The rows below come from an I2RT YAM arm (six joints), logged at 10 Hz.
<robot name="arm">
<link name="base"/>
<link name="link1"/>
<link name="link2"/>
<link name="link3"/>
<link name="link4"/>
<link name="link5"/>
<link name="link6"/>
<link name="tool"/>
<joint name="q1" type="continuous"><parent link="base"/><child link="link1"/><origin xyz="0 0 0.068" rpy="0 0 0"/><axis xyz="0 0 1"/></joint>
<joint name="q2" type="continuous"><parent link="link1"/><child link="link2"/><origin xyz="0.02 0.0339 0.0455" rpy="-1.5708 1.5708 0"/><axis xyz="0 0 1"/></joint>
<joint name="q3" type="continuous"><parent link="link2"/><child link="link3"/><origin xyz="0 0.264 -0.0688" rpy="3.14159 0 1.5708"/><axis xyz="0 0 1"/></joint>
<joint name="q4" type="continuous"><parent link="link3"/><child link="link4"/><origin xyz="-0.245 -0.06 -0.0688" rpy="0 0 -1.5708"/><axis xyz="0 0 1"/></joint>
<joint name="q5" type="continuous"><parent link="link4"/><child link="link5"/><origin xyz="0.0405 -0.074 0.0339" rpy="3.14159 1.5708 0"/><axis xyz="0 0 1"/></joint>
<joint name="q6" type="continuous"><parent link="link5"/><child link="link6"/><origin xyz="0 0.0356 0.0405" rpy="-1.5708 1.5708 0"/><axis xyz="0 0 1"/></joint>
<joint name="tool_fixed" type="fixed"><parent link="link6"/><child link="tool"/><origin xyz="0 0 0" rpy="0 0 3.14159"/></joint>
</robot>
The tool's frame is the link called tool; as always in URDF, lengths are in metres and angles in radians. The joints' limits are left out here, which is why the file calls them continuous.
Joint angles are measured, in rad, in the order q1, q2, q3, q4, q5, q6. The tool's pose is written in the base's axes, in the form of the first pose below.
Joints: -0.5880 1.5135 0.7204 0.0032 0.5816 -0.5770
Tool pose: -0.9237 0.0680 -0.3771 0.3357 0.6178 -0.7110 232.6 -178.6 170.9
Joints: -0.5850 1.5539 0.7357 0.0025 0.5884 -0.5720
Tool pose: -0.9308 0.0764 -0.3575 0.3242 0.6242 -0.7108 237.4 -180.9 164.2
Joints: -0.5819 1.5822 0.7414 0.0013 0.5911 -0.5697
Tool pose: -0.9375 0.0806 -0.3386 0.3107 0.6325 -0.7095 239.9 -181.6 157.8
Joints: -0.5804 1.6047 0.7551 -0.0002 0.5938 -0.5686
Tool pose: -0.9403 0.0829 -0.3300 0.3050 0.6352 -0.7096 243.4 -183.4 155.2
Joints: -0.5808 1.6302 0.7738 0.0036 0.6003 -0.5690
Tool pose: -0.9418 0.0863 -0.3250 0.3039 0.6320 -0.7129 247.7 -186.6 153.4
